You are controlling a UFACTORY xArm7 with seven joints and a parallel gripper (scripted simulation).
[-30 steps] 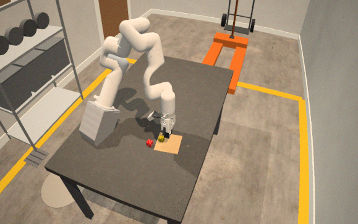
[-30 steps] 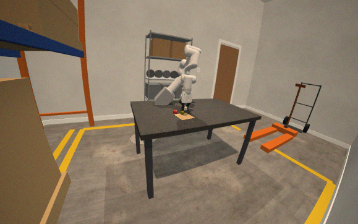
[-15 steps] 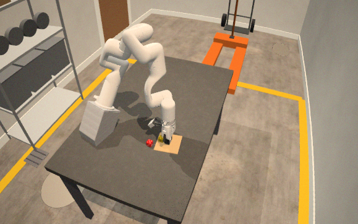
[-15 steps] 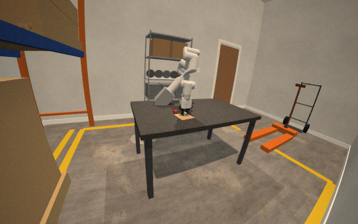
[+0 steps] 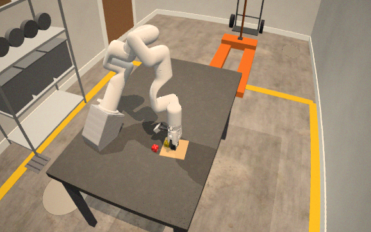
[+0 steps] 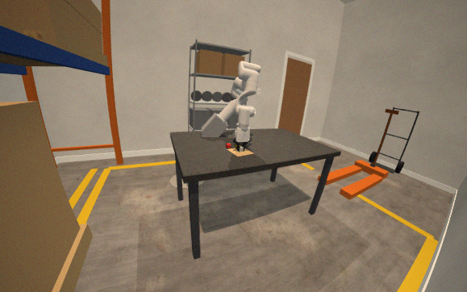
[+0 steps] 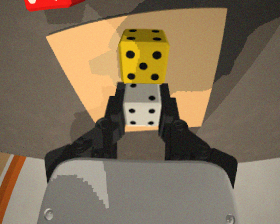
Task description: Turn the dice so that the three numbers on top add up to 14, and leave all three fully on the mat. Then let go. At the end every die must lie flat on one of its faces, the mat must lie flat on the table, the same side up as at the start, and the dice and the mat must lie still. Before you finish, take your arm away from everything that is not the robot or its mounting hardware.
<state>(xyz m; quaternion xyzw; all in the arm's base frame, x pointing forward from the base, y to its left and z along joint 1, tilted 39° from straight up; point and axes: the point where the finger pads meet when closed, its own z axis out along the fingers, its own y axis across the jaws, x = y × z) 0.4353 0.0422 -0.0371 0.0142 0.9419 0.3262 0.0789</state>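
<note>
My gripper is now 10 mm above the white die. Also, from my hand: mat (30 mm below); red die (100 mm behind, 60 mm to the right, 10 mm below); yellow die (40 mm behind, 10 mm below).
</note>
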